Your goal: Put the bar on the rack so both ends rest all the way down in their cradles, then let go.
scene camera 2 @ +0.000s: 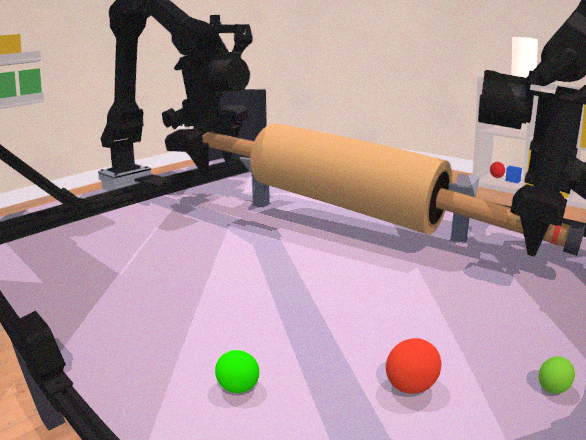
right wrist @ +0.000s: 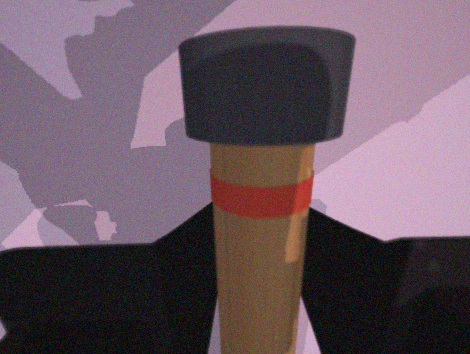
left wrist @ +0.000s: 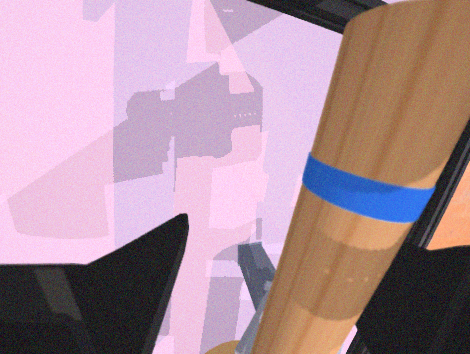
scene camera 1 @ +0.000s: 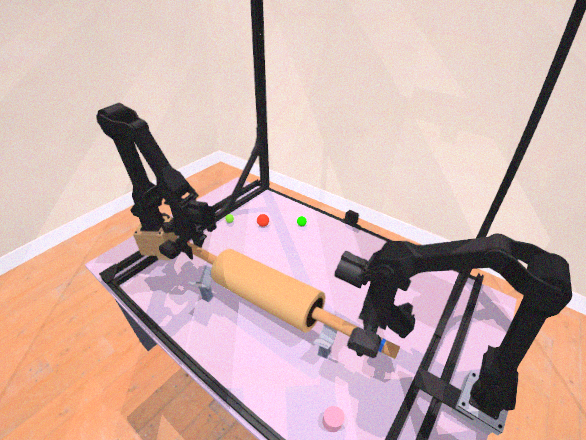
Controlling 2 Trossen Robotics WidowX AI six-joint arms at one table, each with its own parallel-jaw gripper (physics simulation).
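Places are measured from the left arm's base along level axes (x ahead, y left, z up), in metres.
Pixels of known places: left gripper, fingertip midpoint: [scene camera 2: 216, 168] [left wrist: 247, 218]; right gripper, fingertip midpoint: [scene camera 2: 532, 251] [right wrist: 251, 205] [scene camera 1: 194, 256]; left arm's base, origin of the base link: [scene camera 2: 123, 169] [scene camera 1: 486, 399]; right arm's base, origin of the base link: [scene camera 1: 152, 225].
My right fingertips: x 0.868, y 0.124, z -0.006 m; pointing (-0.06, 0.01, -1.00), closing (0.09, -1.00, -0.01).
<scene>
Ahead of a thing's pixels: the offset from my right fingertips to its top centre.
The bar [scene camera 1: 267, 290] [scene camera 2: 345, 175] [left wrist: 322, 290] has a thick tan roller and thin wooden ends. It slants in scene camera 2, passing in front of the right-hand cradle @(0.137 m back, 0.062 m left, 0.062 m up) [scene camera 2: 459, 227] [scene camera 1: 205, 289], whose top shows above the rod. The other cradle @(0.502 m back, 0.017 m right, 0.062 m up) [scene camera 1: 325, 345] [scene camera 2: 260, 192] stands below the blue-banded end; seating there cannot be told. My left gripper [scene camera 1: 367, 336] [scene camera 2: 216, 152] [left wrist: 247, 218] has its fingers wide around that end; the bar lies skewed by one finger, with a gap to the other. My right gripper [scene camera 1: 181, 249] [right wrist: 251, 205] is shut on the bar near its red band.
A red ball @(0.023 m back, 0.294 m right, 0.012 m up) [scene camera 1: 263, 220] [scene camera 2: 413, 365], a green ball @(0.134 m back, 0.390 m right, 0.002 m up) [scene camera 1: 301, 221] [scene camera 2: 237, 371] and a lighter green ball @(0.090 m ahead, 0.225 m right, 0.002 m down) [scene camera 1: 229, 218] [scene camera 2: 556, 375] lie beyond the bar in scene camera 1. A pink cylinder @(0.613 m back, 0.106 m left, 0.001 m up) [scene camera 1: 333, 418] stands near the front. Black rails [scene camera 1: 185, 372] edge the table.
</scene>
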